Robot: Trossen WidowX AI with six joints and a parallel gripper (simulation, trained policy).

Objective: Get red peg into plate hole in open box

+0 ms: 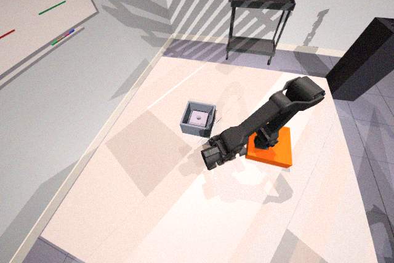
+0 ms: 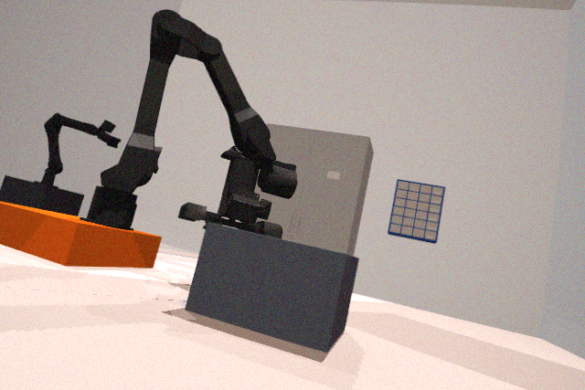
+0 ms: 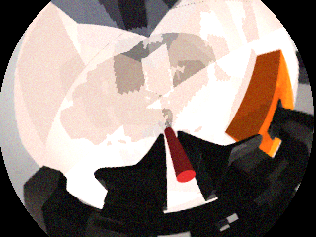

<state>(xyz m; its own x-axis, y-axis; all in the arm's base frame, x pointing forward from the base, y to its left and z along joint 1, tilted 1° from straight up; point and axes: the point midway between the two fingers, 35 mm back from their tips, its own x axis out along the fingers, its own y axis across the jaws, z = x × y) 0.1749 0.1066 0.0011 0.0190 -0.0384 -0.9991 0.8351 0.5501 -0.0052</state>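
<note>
The red peg lies 2 cm above my gripper tip. Also, from my gripper tip: grey box (15 cm ahead, 20 cm to the right).
</note>
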